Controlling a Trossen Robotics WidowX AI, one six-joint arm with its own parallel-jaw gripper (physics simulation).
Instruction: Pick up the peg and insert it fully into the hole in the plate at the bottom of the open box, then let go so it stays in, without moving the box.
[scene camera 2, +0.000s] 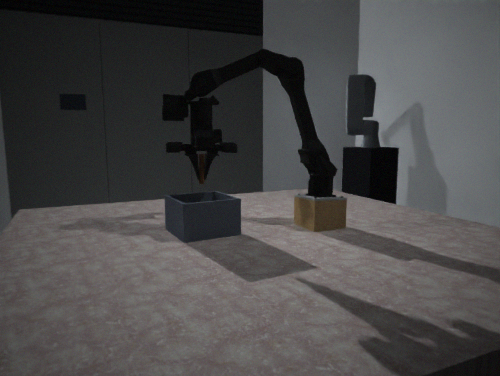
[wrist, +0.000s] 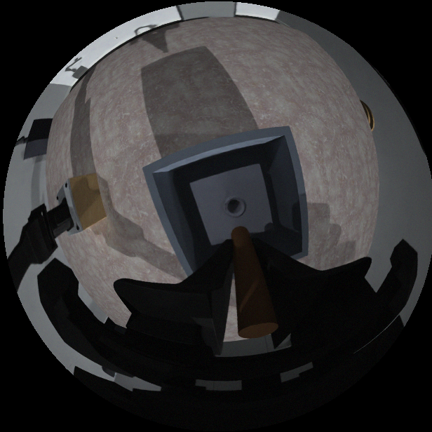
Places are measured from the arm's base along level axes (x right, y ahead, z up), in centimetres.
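Pixels of known places: gripper, fingertip midpoint: (scene camera 2: 201, 179); arm's base at its link origin: (scene camera 2: 320, 195).
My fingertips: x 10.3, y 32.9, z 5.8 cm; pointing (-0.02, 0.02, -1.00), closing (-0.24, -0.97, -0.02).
For each thing: its top centre in the pictures, then the offset to it from my fingertips. Level surfaces: height alone.
- brown-orange peg at its top centre: (scene camera 2: 201, 154) dx -0.2, dy +0.0, dz +6.8 cm
- open blue-grey box at its top centre: (scene camera 2: 201, 197) dx -0.4, dy +0.3, dz -4.8 cm
- table at its surface level: dz -14.6 cm
The brown-orange peg (scene camera 2: 202, 168) (wrist: 252, 290) is upright between the fingers of my gripper (scene camera 2: 201, 176) (wrist: 241, 244), which is shut on it. The peg's lower tip is a little above the rim of the open blue-grey box (scene camera 2: 212, 220) (wrist: 299, 200). The box stands on the table. In the wrist view the grey plate (wrist: 215, 185) lies at the bottom of the box, with the round hole (wrist: 234, 205) near its middle. The peg tip shows just below the hole in that view, over the plate's near edge. The plate and hole are hidden in the scene view.
The arm's base stands on a tan block (scene camera 2: 320, 212) (wrist: 89, 201), to the right of the box in the scene view. A black pedestal (scene camera 2: 370, 172) with a grey object (scene camera 2: 361, 105) on it stands behind the table (scene camera 2: 150, 300). The box walls rise around the plate on all sides.
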